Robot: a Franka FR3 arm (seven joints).
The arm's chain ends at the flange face. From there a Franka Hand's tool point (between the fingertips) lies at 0.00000 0.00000 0.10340 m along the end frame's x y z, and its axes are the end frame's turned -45 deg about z.
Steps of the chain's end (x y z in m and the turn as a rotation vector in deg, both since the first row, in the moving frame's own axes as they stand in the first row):
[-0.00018, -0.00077, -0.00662, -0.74, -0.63, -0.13]
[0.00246, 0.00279, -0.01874, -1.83, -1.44, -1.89]
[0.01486, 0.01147, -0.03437, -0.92, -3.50, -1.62]
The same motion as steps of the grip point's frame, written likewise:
[-0.00133, -0.00053, -0.00663, -0.08, -0.97, -0.13]
[-0.00440, 0.00428, -0.01883, -0.28, -2.31, -1.89]
[-0.00329, 0.01541, -0.03458, 1.82, -3.13, -1.62]

